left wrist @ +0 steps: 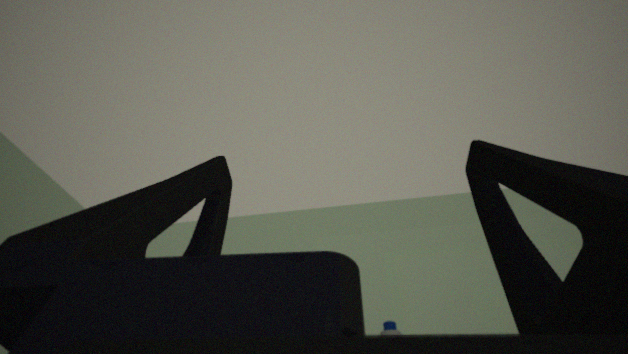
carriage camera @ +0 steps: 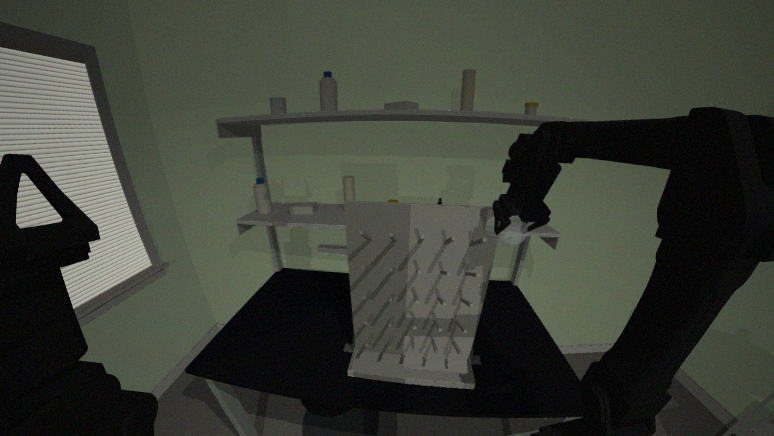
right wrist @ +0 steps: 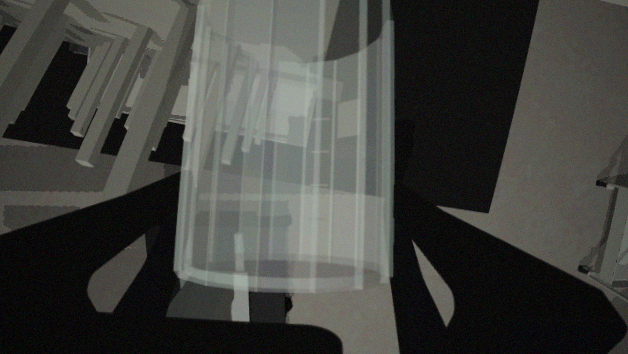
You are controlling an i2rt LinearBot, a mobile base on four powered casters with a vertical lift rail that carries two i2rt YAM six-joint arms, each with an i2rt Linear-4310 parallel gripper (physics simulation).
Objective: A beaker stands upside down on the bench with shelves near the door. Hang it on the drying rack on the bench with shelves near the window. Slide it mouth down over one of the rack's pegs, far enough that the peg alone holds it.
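Frame: origin at the left arm's base, x right, y down, z ahead, level; millimetres.
Seen in the pictures: left gripper, fingertip midpoint: (left wrist: 344, 162); right gripper, fingertip midpoint: (carriage camera: 508, 232) (right wrist: 290, 189).
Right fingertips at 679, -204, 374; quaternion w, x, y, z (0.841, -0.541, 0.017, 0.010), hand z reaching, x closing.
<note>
Pixels of each thing's top centre, then the offset from my right fingertips to it, as dx, dy, dz. "spot": a spot on its surface instead. Level surfaces: height alone.
- clear glass beaker, top centre: (right wrist: 278, 158) (carriage camera: 508, 212) +1, -50, +18
- black bench, surface height: dy +593
- upper shelf, surface height: dy -302
- tall cylinder, surface spot: (carriage camera: 467, 90) spot: +38, -417, +471
- window, surface spot: (carriage camera: 59, 162) spot: -1838, -190, +425
The clear glass beaker (carriage camera: 510, 232) (right wrist: 285, 160) is between the fingers of my right gripper (carriage camera: 517, 223) (right wrist: 290, 189), which is shut on it. In the right wrist view it appears side-on, its upper end out of frame; which end is the mouth is unclear. In the carriage view it hangs just right of the top right edge of the pale drying rack (carriage camera: 379, 216), near the height of the top pegs. Rack pegs (right wrist: 120, 100) show left of the beaker and through its glass. I see no peg clearly inside it. My left gripper (left wrist: 344, 162) is open and empty, high at the left.
The rack stands on the black bench (carriage camera: 303, 324). Behind it are an upper shelf (carriage camera: 368, 115) and a lower shelf (carriage camera: 324, 218) with bottles (carriage camera: 328, 93) (carriage camera: 262, 198), a tall cylinder (carriage camera: 467, 90) and small containers. The beaker overlaps the lower shelf's right end in view. A window (carriage camera: 59, 162) is at left.
</note>
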